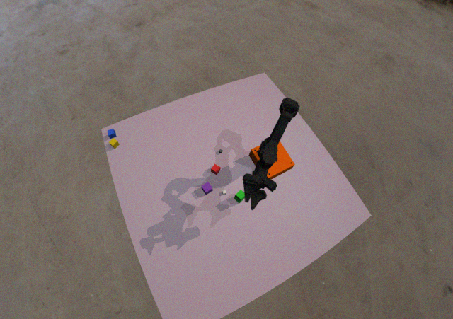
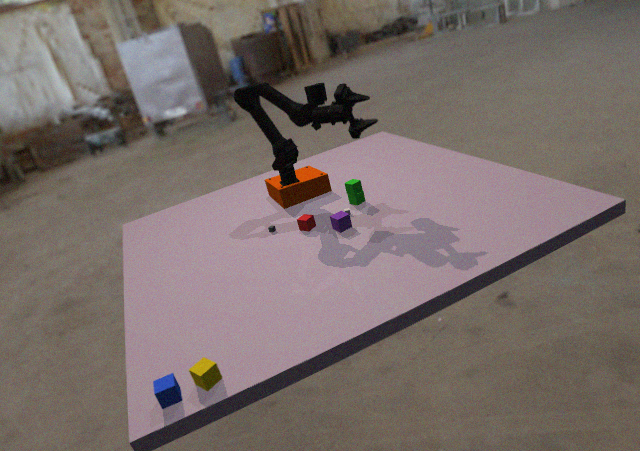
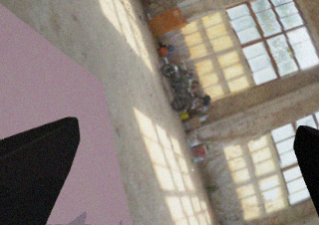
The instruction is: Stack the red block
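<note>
Now: the red block 310 mm to the right of my gripper tip, 280 mm below it and 20 mm ahead of it. Also, from my gripper tip: purple block (280 mm below, 220 mm to the right, 100 mm ahead); small white cube (290 mm below, 170 mm to the right, 20 mm ahead); tiny dark cube (410 mm to the right, 290 mm below, 50 mm behind).
</note>
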